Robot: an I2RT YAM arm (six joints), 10 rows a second.
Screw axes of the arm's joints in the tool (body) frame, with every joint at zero. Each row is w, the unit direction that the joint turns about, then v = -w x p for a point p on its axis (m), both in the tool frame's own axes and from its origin. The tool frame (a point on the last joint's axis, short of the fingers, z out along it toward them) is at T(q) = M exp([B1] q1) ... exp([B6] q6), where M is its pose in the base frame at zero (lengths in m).
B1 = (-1, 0, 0, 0, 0.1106, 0)
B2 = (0, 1, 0, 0.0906, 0, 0.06)
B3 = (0, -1, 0, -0.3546, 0, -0.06)
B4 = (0, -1, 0, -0.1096, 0, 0)
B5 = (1, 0, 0, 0, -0.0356, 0)
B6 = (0, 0, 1, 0, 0, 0)
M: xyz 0.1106 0 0.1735 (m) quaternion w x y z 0.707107 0 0.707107 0
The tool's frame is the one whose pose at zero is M.
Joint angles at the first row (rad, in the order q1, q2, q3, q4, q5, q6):
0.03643 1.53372 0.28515 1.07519 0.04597 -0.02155
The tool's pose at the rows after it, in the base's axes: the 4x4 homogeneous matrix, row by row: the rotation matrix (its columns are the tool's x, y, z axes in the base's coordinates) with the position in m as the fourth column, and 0 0 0 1 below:
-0.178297, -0.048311, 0.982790, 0.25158; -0.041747, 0.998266, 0.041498, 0.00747; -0.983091, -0.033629, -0.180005, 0.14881; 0, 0, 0, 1
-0.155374, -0.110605, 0.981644, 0.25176; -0.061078, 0.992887, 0.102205, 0.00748; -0.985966, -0.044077, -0.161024, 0.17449; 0, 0, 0, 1
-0.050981, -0.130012, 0.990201, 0.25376; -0.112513, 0.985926, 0.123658, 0.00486; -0.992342, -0.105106, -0.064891, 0.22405; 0, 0, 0, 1
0.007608, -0.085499, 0.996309, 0.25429; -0.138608, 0.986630, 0.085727, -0.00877; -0.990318, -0.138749, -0.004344, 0.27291; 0, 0, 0, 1
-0.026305, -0.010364, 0.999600, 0.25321; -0.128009, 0.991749, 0.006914, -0.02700; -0.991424, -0.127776, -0.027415, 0.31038; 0, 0, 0, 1
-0.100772, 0.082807, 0.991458, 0.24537; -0.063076, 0.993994, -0.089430, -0.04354; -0.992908, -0.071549, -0.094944, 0.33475; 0, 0, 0, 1
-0.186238, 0.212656, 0.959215, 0.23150; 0.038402, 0.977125, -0.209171, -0.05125; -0.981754, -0.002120, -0.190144, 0.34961; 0, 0, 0, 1
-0.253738, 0.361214, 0.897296, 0.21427; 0.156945, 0.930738, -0.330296, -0.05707; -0.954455, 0.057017, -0.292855, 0.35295; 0, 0, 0, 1
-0.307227, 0.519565, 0.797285, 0.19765; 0.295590, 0.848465, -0.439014, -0.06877; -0.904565, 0.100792, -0.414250, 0.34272; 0, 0, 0, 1
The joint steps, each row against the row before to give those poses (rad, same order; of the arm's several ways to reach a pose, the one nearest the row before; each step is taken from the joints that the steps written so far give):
-0.00877 -0.03243 0.00418 -0.04425 -0.06027 -0.01526
-0.00994 -0.13235 0.04504 -0.15869 -0.07060 -0.02175
-0.01562 -0.15223 0.10107 -0.15640 -0.03698 -0.05493
-0.05607 -0.09572 0.13162 -0.16630 -0.01792 -0.02632
-0.07058 -0.04237 0.14113 -0.20678 0.00838 0.00801
-0.06524 -0.03129 0.11103 -0.21022 0.03204 0.05035
-0.02863 -0.03776 0.08317 -0.21668 0.09574 0.07858
-0.02516 -0.03966 0.04273 -0.18997 0.10796 0.09461
-0.06062 -0.02405 0.00493 -0.16479 0.07671 0.10263

